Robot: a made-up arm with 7 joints. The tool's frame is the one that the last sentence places.
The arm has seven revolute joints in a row. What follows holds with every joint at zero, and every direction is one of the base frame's. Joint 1 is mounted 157 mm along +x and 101 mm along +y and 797 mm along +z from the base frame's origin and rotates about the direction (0.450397, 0.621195, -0.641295), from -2.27 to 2.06 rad. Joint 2 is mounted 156 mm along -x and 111 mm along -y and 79 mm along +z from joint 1 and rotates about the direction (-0.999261, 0.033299, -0.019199), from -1.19 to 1.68 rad. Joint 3 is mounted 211 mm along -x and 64 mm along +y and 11 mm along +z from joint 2 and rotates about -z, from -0.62 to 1 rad. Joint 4 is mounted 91 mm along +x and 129 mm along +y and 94 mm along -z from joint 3 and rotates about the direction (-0.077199, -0.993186, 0.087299), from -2.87 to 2.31 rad. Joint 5 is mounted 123 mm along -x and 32 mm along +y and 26 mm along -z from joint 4 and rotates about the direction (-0.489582, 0.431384, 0.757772), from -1.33 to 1.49 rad. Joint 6 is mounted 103 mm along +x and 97 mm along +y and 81 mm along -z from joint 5 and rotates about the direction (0.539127, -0.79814, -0.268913), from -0.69 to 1.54 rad. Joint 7 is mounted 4 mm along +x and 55 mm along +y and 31 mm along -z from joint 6 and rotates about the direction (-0.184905, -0.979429, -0.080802), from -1.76 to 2.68 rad. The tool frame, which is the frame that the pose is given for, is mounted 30 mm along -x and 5 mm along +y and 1 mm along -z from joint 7; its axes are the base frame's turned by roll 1.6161, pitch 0.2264 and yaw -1.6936 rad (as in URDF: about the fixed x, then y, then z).
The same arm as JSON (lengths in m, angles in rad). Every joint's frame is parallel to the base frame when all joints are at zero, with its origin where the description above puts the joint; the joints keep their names.
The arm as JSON. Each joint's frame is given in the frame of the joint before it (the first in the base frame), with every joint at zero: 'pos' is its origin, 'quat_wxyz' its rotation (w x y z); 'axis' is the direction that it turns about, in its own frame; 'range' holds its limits. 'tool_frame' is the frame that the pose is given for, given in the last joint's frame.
{"length_unit": "m", "angle_unit": "rad", "joints": [
  {"joint": "joint 1", "pos": [0.157, 0.101, 0.797], "quat_wxyz": [1.0, 0.0, 0.0, 0.0], "axis": [0.450397, 0.621195, -0.641295], "range": [-2.27, 2.06]},
  {"joint": "joint 2", "pos": [-0.156, -0.111, 0.079], "quat_wxyz": [1.0, 0.0, 0.0, 0.0], "axis": [-0.999261, 0.033299, -0.019199], "range": [-1.19, 1.68]},
  {"joint": "joint 3", "pos": [-0.211, 0.064, 0.011], "quat_wxyz": [1.0, 0.0, 0.0, 0.0], "axis": [0.0, 0.0, -1.0], "range": [-0.62, 1.0]},
  {"joint": "joint 4", "pos": [0.091, 0.129, -0.094], "quat_wxyz": [1.0, 0.0, 0.0, 0.0], "axis": [-0.077199, -0.993186, 0.087299], "range": [-2.87, 2.31]},
  {"joint": "joint 5", "pos": [-0.123, 0.032, -0.026], "quat_wxyz": [1.0, 0.0, 0.0, 0.0], "axis": [-0.489582, 0.431384, 0.757772], "range": [-1.33, 1.49]},
  {"joint": "joint 6", "pos": [0.103, 0.097, -0.081], "quat_wxyz": [1.0, 0.0, 0.0, 0.0], "axis": [0.539127, -0.79814, -0.268913], "range": [-0.69, 1.54]},
  {"joint": "joint 7", "pos": [0.004, 0.055, -0.031], "quat_wxyz": [1.0, 0.0, 0.0, 0.0], "axis": [-0.184905, -0.979429, -0.080802], "range": [-1.76, 2.68]}
], "tool_frame": {"pos": [-0.03, 0.005, -0.001], "quat_wxyz": [0.39354, 0.534268, -0.486441, -0.568384]}}

